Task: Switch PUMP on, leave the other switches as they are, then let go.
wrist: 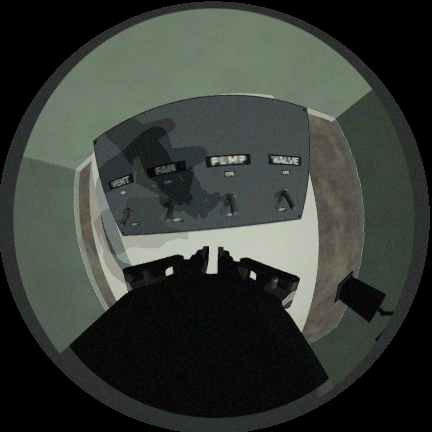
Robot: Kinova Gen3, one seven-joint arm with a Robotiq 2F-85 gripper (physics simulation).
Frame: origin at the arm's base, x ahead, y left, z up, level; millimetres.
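Seen in the pictures: gripper, fingertip midpoint: (pixel 212 253).
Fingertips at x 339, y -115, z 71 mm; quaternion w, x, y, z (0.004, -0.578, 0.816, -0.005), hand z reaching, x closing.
Observation:
Offsets run from my fingertips to a thing's top centre. "spot": to the spot under its first point. Level surfaces: height alone.
The dark grey switch panel (pixel 250 125) stands ahead of the gripper, above the image centre. The PUMP switch {spot: dz -63, dx +54, dy -51 mm} (pixel 232 204) is right of the panel's middle, and its lever points down, away from the ON mark, toward a small plate too blurred to read. The VENT switch {spot: dz -72, dx +106, dy +176 mm} (pixel 126 215), the FAN switch {spot: dz -69, dx +81, dy +60 mm} (pixel 171 209) and the VALVE switch {spot: dz -67, dx +32, dy -167 mm} (pixel 288 199) also have levers slanting downward. My gripper (pixel 212 253) is below the panel in the view, apart from the levers. Its fingers are nearly together, with a narrow gap and nothing between them.
A pale surface {dz -184 mm} (pixel 270 240) shows below the panel, with a brown band (pixel 337 215) at the right. A black box-shaped thing (pixel 362 298) with a thin arm is at the lower right. Green walls (pixel 210 50) stand behind. Shadows fall over the panel's left half.

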